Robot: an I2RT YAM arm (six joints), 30 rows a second.
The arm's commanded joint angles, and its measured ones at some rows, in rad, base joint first. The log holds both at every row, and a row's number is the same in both.
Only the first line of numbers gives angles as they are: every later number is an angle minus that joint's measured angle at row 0.
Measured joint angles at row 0:
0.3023, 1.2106, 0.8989, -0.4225, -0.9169, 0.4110
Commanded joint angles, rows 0 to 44:
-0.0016, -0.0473, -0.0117, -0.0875, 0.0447, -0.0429
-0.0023, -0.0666, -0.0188, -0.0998, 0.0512, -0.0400
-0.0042, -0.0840, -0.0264, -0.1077, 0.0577, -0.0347
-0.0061, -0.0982, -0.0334, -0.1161, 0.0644, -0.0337
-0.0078, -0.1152, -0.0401, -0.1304, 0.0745, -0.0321
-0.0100, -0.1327, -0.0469, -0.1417, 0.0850, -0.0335
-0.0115, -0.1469, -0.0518, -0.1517, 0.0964, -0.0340
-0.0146, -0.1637, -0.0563, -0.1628, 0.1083, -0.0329
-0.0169, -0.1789, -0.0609, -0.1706, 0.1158, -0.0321
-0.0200, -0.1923, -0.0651, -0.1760, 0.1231, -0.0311
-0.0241, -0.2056, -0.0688, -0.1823, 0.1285, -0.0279
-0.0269, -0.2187, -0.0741, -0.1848, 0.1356, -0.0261
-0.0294, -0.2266, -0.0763, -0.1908, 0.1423, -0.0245
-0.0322, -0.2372, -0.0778, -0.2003, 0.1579, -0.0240
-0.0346, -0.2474, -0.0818, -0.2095, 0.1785, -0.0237
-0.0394, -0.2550, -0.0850, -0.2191, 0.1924, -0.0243
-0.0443, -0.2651, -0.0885, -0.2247, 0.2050, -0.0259
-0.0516, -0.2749, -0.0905, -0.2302, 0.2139, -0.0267
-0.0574, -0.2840, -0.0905, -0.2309, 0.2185, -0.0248
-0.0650, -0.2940, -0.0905, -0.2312, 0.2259, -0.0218
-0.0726, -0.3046, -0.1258, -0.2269, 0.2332, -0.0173
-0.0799, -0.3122, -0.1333, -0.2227, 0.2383, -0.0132
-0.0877, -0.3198, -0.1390, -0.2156, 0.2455, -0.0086
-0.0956, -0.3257, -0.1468, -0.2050, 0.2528, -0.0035
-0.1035, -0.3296, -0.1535, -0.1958, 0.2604, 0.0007
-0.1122, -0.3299, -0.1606, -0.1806, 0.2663, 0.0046
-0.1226, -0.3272, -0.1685, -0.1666, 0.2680, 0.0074
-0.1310, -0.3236, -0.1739, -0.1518, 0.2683, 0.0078
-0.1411, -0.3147, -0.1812, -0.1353, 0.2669, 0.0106
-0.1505, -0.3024, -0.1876, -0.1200, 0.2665, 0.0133
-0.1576, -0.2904, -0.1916, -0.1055, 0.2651, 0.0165
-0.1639, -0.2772, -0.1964, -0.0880, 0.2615, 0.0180
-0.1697, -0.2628, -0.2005, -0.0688, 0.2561, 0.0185
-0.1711, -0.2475, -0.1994, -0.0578, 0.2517, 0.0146
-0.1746, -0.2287, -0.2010, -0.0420, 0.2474, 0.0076
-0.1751, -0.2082, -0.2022, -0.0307, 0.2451, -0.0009
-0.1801, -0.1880, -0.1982, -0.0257, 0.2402, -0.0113
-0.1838, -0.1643, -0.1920, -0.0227, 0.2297, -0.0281
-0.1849, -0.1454, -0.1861, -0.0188, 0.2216, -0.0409
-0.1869, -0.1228, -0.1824, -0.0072, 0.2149, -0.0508
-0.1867, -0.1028, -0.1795, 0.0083, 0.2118, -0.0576
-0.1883, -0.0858, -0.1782, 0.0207, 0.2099, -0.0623
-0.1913, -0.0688, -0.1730, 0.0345, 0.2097, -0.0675
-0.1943, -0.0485, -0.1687, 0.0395, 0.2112, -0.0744
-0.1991, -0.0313, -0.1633, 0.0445, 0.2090, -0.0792
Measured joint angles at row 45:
-0.1922, -0.0591, -0.1766, -0.0061, 0.2270, -0.0427
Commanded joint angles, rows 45 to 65:
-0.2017, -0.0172, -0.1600, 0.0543, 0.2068, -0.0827
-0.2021, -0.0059, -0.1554, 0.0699, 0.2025, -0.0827
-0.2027, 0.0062, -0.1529, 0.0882, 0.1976, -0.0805
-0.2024, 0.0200, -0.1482, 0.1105, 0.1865, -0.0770
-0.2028, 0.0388, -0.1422, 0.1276, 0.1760, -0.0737
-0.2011, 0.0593, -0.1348, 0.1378, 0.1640, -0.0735
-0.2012, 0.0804, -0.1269, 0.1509, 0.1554, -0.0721
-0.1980, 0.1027, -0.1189, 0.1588, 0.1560, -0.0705
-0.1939, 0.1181, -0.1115, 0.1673, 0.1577, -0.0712
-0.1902, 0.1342, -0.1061, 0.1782, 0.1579, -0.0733
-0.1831, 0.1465, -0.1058, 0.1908, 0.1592, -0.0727
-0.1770, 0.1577, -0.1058, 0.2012, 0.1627, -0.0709
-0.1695, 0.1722, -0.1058, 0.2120, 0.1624, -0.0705
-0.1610, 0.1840, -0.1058, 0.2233, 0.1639, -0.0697
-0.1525, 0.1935, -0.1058, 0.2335, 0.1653, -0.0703
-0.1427, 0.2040, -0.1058, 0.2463, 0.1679, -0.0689
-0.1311, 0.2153, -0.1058, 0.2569, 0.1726, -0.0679
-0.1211, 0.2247, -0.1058, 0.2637, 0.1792, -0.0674
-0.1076, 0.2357, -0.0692, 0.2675, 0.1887, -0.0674
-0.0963, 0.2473, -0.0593, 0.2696, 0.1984, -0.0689
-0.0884, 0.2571, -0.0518, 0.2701, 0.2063, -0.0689
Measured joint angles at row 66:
-0.1045, 0.2426, -0.0732, 0.2262, 0.1850, -0.0595
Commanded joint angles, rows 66 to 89:
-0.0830, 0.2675, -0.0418, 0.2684, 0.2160, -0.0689
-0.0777, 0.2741, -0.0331, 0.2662, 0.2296, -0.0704
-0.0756, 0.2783, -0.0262, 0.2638, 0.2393, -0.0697
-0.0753, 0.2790, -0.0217, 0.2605, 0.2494, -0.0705
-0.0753, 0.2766, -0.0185, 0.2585, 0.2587, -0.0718
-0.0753, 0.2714, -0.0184, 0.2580, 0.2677, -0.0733
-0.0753, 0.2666, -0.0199, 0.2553, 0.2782, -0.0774
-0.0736, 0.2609, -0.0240, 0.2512, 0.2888, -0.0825
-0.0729, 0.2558, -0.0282, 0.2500, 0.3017, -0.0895
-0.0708, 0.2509, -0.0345, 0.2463, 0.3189, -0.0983
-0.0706, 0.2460, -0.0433, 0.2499, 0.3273, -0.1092
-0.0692, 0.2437, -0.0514, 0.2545, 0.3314, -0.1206
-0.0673, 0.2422, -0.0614, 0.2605, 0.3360, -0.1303
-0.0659, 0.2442, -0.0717, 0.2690, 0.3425, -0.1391
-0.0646, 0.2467, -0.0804, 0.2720, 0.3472, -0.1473
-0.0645, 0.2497, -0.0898, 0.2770, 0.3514, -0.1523
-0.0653, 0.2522, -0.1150, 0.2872, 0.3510, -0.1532
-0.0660, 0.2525, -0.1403, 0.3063, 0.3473, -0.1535
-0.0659, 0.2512, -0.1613, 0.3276, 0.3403, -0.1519
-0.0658, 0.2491, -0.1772, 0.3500, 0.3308, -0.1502
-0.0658, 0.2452, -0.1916, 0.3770, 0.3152, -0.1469
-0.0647, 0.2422, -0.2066, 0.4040, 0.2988, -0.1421
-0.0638, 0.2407, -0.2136, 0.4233, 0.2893, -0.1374
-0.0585, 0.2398, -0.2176, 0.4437, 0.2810, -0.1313
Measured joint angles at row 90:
-0.0644, 0.2419, -0.2037, 0.3678, 0.2880, -0.1320
